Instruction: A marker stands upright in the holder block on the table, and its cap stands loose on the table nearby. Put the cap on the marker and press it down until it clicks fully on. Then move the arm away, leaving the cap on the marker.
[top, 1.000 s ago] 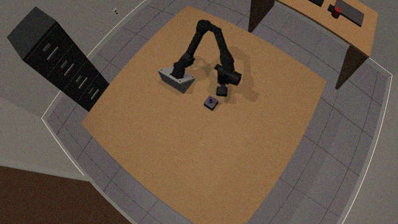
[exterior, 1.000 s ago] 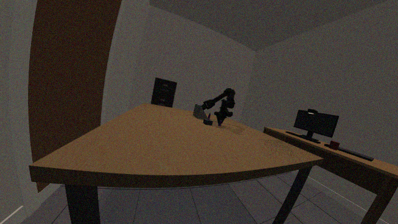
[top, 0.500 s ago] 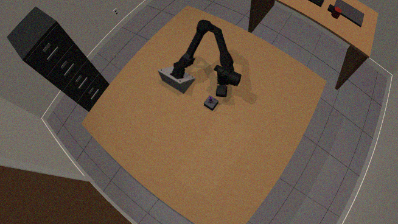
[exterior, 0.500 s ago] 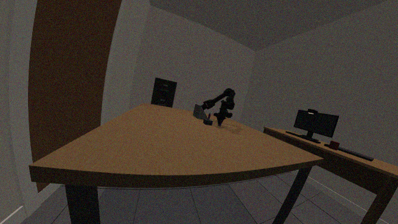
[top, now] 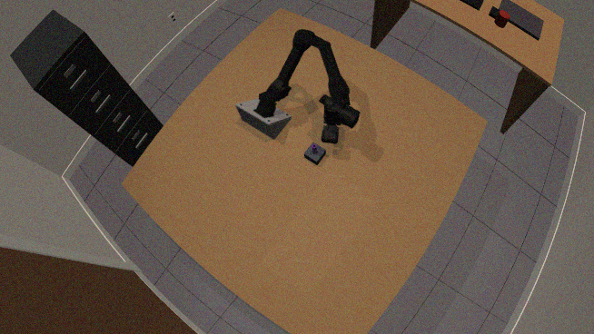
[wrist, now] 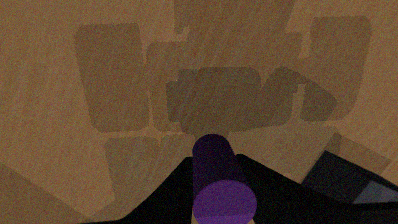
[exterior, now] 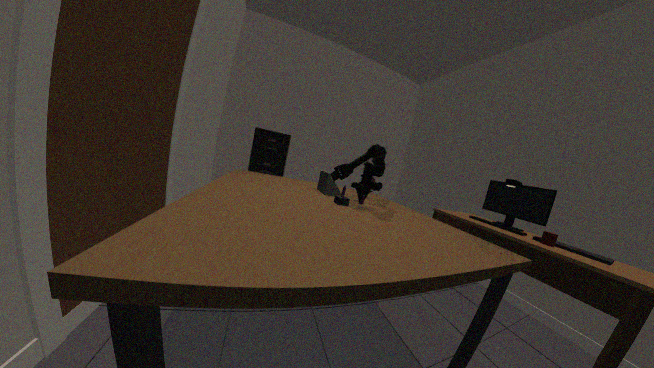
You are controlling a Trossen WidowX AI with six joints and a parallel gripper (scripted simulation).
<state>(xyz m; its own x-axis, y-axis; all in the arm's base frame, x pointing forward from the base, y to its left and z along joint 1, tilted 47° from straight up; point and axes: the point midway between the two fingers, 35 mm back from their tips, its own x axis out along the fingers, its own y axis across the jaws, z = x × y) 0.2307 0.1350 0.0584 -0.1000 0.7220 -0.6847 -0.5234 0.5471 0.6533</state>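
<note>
Right now the holder block is 10 mm ahead of my gripper tip, 120 mm to the right of it and 10 mm below it.
</note>
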